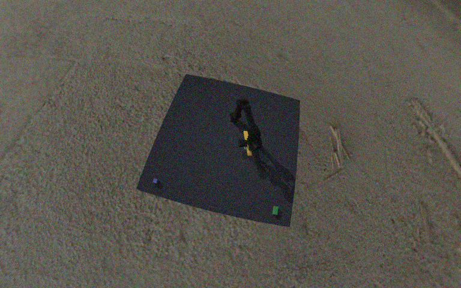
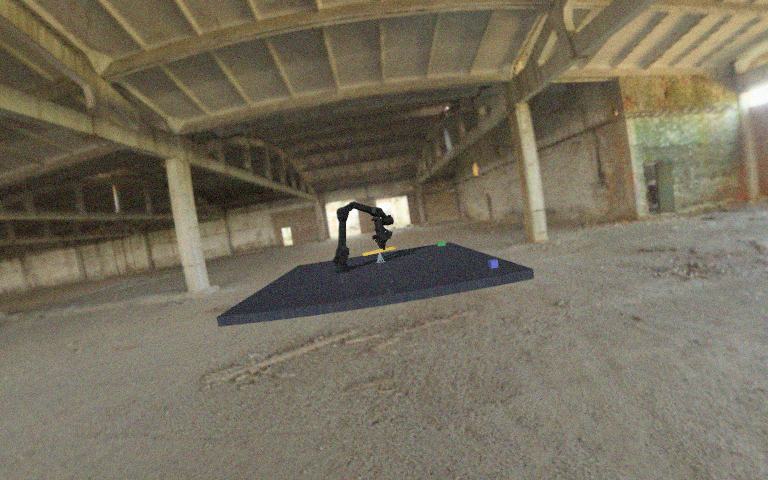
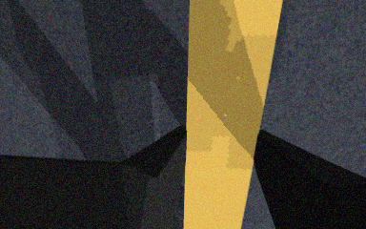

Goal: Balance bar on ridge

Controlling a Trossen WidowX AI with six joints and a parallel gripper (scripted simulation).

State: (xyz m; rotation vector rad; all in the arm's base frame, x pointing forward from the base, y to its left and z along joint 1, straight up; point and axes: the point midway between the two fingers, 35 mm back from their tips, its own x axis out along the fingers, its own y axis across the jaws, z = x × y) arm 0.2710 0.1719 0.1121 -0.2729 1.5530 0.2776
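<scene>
Now: gripper tip 3 cm past the yellow bar and 1 cm to the left of it. The rest, counted from my gripper tip: small purple block (47 cm ahead, 67 cm to the right, 6 cm below); then small green block (47 cm ahead, 33 cm to the left, 6 cm below).
</scene>
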